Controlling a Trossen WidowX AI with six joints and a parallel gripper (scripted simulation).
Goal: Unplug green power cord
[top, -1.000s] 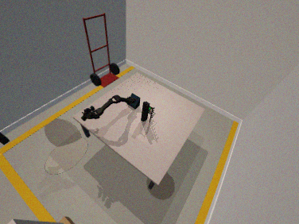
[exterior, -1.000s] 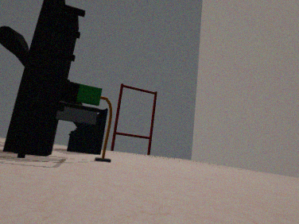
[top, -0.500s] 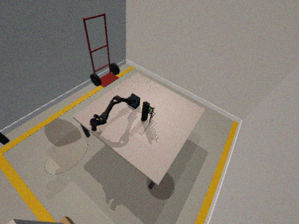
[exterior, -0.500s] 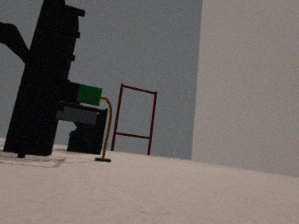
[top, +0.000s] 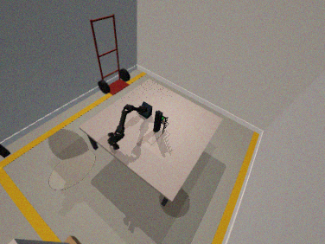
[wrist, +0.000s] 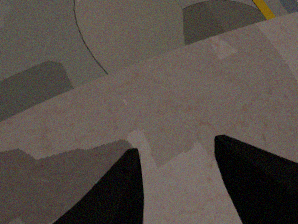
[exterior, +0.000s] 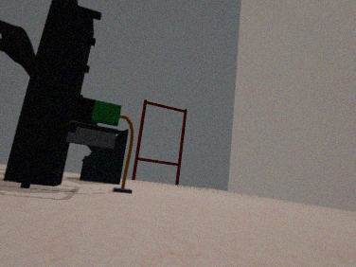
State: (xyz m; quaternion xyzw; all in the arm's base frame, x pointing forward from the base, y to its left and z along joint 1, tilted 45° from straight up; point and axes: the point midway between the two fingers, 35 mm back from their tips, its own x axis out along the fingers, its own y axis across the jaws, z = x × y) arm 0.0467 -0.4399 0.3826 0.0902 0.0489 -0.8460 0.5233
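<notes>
The green plug is 580 mm to the left of my gripper tip, 240 mm ahead of it and 120 mm above it.
</notes>
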